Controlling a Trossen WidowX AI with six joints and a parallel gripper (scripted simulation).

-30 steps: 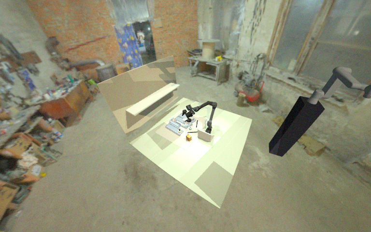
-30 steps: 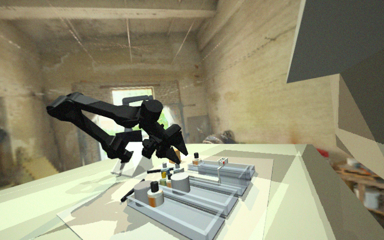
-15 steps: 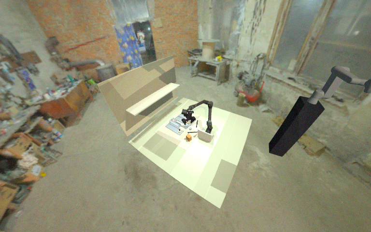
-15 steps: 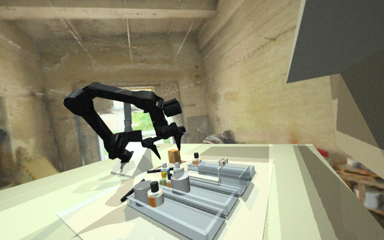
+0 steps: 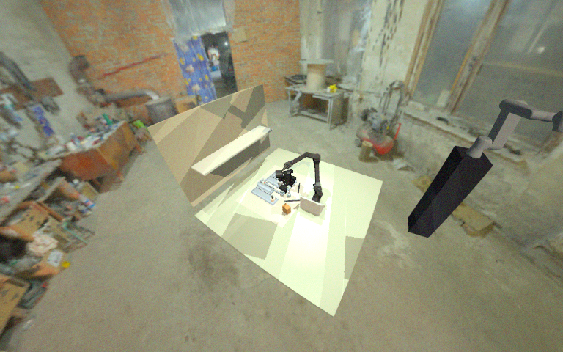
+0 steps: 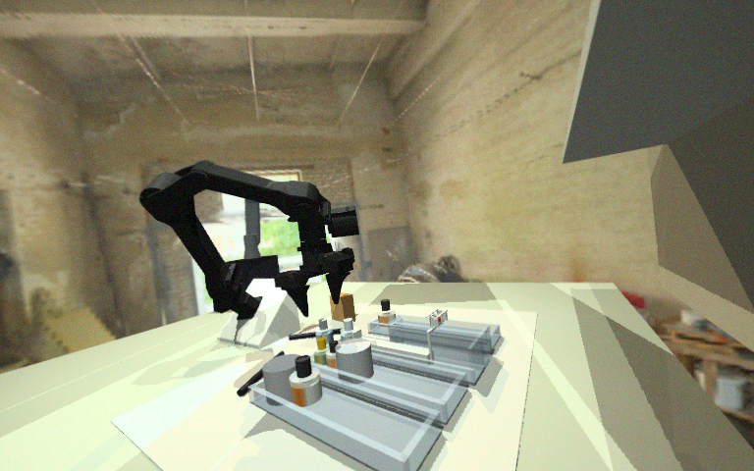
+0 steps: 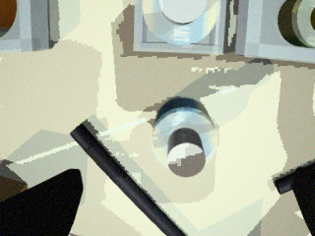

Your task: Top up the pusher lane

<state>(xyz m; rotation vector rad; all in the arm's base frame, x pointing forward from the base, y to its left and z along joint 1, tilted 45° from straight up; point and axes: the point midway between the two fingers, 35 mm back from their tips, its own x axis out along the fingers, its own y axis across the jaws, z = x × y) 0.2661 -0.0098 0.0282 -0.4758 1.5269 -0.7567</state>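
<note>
Now: the pusher plate 180 mm ahead of my gripper tip and 30 mm below it. Also, from my gripper tip: sprung lane: 220 mm ahead, 60 mm below, 10 mm to the right.
</note>
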